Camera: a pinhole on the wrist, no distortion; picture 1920 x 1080 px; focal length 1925.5 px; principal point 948.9 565.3 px. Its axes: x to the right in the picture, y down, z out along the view. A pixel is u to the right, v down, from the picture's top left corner.
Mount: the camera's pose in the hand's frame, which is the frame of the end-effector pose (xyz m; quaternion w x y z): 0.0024 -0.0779 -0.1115 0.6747 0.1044 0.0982 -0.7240
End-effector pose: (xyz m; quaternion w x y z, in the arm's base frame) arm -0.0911 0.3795 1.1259 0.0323 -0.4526 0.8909 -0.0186
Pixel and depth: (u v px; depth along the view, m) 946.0 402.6 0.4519
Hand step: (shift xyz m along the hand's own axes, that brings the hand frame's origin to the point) -0.0441 -0.2025 0.3221
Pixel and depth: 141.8 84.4 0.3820
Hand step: -0.0891 -0.0262 0.3004
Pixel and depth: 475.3 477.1 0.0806
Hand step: -0.0014 -0.0815 -0.0286
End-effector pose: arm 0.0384 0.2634 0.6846 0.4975 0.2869 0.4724 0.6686
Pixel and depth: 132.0 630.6 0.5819
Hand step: 0.0279 -0.0079 0.5165
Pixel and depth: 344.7 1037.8 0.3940
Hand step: 0.0999 -0.0780 0.3013
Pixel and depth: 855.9 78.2 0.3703
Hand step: -0.0967 -0.1590 0.2488
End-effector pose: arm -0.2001 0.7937 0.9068 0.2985 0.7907 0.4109 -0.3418
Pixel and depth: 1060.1 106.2 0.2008
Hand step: -0.0499 -0.1425 0.0778
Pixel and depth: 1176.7 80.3 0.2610
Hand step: -0.0701 -0.1767 0.1301
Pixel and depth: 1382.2 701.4 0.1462
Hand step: 0.0078 -0.1515 0.0193
